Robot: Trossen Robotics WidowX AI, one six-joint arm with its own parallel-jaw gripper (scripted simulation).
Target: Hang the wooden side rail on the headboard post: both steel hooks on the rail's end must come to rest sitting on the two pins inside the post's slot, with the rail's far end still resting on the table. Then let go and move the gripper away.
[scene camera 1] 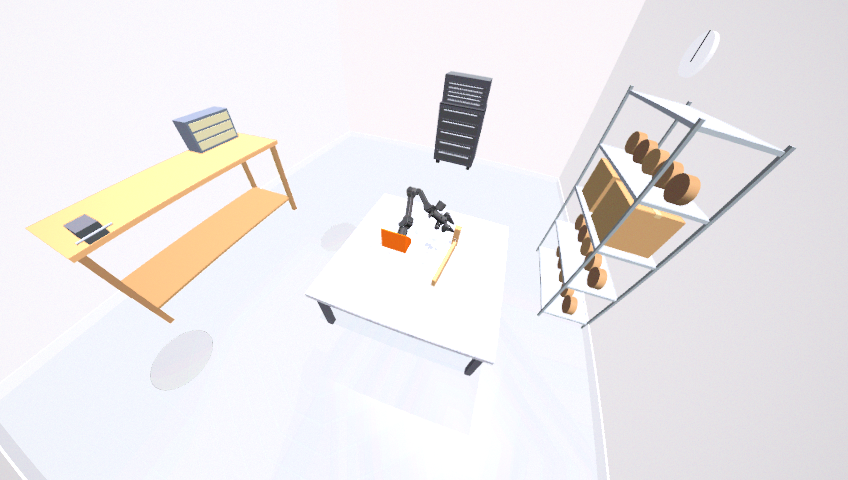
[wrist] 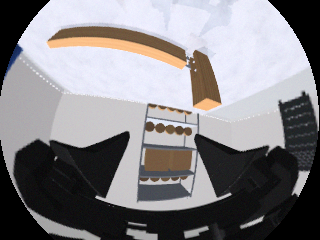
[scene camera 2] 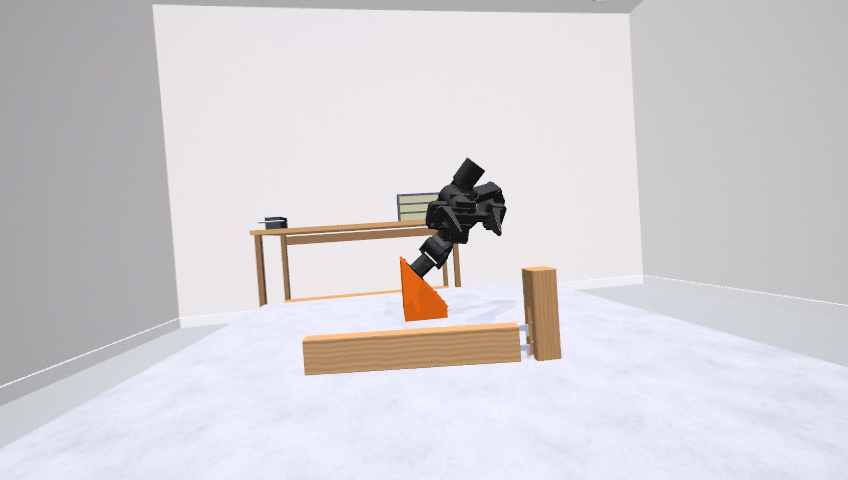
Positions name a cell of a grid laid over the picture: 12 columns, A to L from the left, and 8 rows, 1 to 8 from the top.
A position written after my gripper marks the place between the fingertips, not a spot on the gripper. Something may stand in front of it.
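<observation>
There's a wooden side rail here (scene camera 2: H6), and the wrist view shows that rail (wrist: F2) too. You'd also find a headboard post (scene camera 2: H5), and the wrist view has the post (wrist: H4) as well. As for my gripper (scene camera 2: G4), it's open and holding nothing, and in the wrist view you get the gripper (wrist: G5) too.
</observation>
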